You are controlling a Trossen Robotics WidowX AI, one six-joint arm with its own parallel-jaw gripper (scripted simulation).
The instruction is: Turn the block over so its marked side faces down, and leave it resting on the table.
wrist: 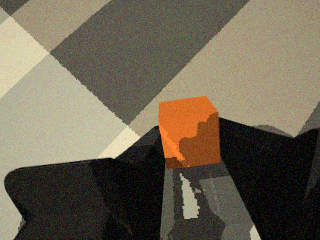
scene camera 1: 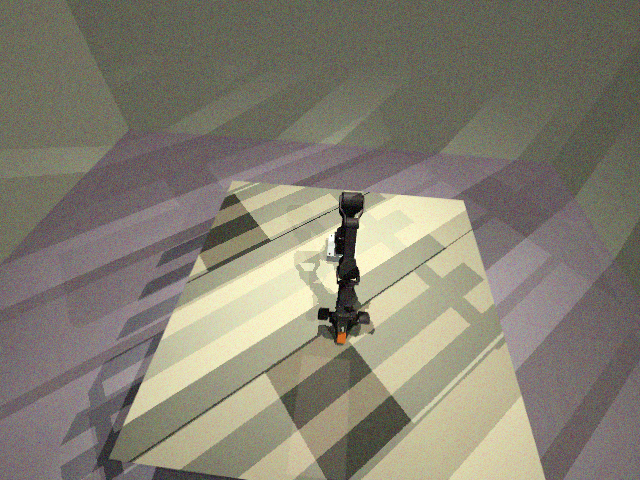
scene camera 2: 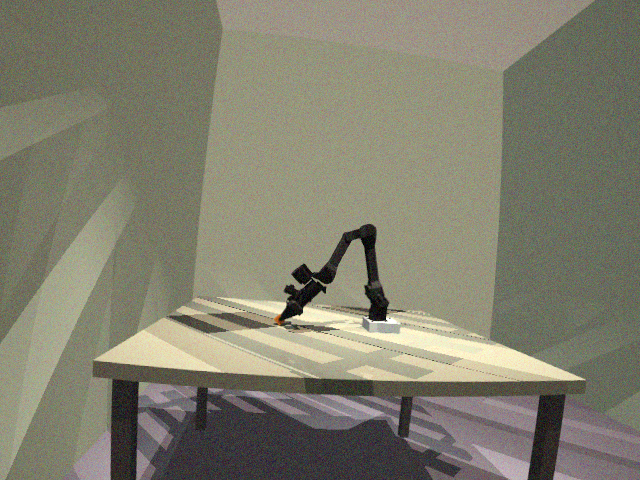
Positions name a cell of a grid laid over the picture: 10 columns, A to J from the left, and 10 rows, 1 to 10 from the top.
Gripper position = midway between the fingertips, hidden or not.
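Observation:
I can see my gripper (scene camera 1: F8), and you'd get the gripper (wrist: F6) from the wrist as well. There's also a block (wrist: F6) that I can see.

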